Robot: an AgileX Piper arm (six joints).
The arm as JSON. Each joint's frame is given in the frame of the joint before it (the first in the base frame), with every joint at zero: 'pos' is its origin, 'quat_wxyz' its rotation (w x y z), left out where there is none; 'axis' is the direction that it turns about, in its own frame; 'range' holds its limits. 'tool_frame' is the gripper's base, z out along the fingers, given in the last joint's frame.
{
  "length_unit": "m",
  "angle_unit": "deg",
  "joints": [
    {
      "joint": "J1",
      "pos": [
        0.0,
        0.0,
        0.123
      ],
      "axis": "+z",
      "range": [
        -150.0,
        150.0
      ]
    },
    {
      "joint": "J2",
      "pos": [
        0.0,
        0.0,
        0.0
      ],
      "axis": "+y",
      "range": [
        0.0,
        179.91
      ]
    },
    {
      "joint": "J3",
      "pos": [
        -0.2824,
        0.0,
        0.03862
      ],
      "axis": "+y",
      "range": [
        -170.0,
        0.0
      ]
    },
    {
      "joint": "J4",
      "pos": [
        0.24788,
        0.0,
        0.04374
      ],
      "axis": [
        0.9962,
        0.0,
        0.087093
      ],
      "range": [
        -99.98,
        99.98
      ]
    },
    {
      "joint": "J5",
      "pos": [
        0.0,
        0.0,
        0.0
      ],
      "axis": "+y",
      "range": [
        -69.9,
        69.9
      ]
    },
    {
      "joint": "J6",
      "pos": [
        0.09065,
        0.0,
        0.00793
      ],
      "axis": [
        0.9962,
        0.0,
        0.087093
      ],
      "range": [
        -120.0,
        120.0
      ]
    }
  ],
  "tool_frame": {
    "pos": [
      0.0,
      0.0,
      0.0
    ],
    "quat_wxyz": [
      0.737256,
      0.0,
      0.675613,
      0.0
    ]
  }
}
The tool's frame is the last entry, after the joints.
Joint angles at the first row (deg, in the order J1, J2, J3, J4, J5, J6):
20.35 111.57 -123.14 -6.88 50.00 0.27
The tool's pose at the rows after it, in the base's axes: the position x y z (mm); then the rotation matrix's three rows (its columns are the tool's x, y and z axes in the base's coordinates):
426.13 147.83 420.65; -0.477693 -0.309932 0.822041; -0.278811 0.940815 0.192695; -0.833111 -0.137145 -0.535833
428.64 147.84 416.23; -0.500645 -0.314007 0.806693; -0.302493 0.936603 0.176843; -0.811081 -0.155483 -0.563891
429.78 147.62 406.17; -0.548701 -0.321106 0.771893; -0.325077 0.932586 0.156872; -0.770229 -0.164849 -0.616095
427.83 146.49 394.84; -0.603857 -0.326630 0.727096; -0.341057 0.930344 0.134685; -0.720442 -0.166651 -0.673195
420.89 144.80 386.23; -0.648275 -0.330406 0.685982; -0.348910 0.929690 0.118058; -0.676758 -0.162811 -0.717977
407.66 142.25 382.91; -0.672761 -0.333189 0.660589; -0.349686 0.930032 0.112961; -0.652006 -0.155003 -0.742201
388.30 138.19 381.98; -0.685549 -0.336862 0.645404; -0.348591 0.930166 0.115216; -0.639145 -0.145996 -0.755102
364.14 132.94 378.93; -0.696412 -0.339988 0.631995; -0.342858 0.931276 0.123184; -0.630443 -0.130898 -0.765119
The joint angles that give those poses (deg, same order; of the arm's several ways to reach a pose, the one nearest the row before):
20.35 112.53 -126.01 -7.74 51.34 -0.65
20.35 113.59 -127.29 -8.20 53.56 -1.44
20.35 114.33 -127.20 -8.37 56.51 -1.96
20.36 114.27 -125.59 -8.47 59.33 -2.00
20.50 112.83 -122.14 -8.53 60.97 -1.61
20.79 109.65 -116.85 -8.48 60.92 -0.95
21.18 104.96 -109.88 -8.37 59.75 -0.23
21.65 99.33 -101.51 -8.06 57.84 0.75

